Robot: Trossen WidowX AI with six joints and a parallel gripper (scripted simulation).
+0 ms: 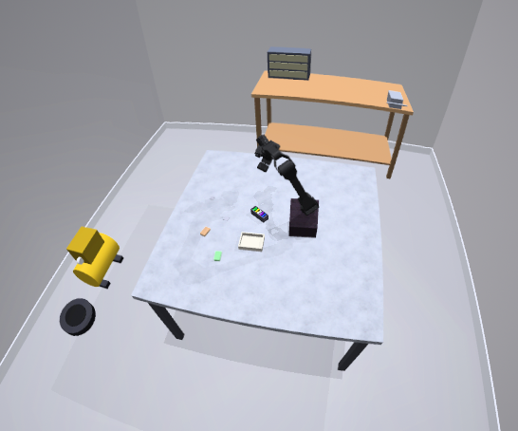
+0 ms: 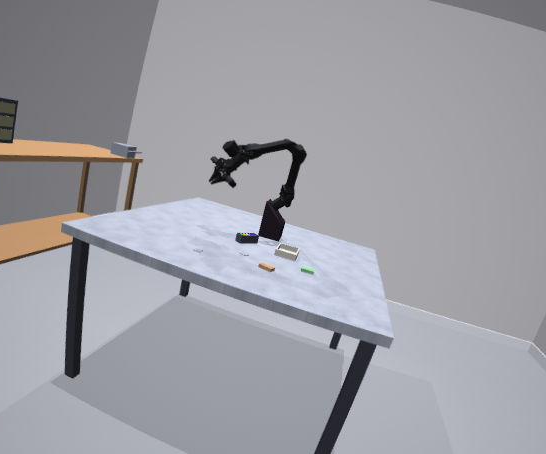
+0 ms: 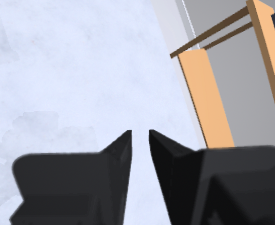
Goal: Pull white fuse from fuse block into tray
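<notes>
The white fuse is 250 mm to the left of my gripper tip, 210 mm below it and 30 mm ahead of it. The rest, counted from my gripper tip: purple fuse: 260 mm to the left, 210 mm below, 20 mm ahead; green fuse: 230 mm to the left, 210 mm below, 60 mm ahead; yellow fuse: 240 mm to the left, 210 mm below, 50 mm ahead.
</notes>
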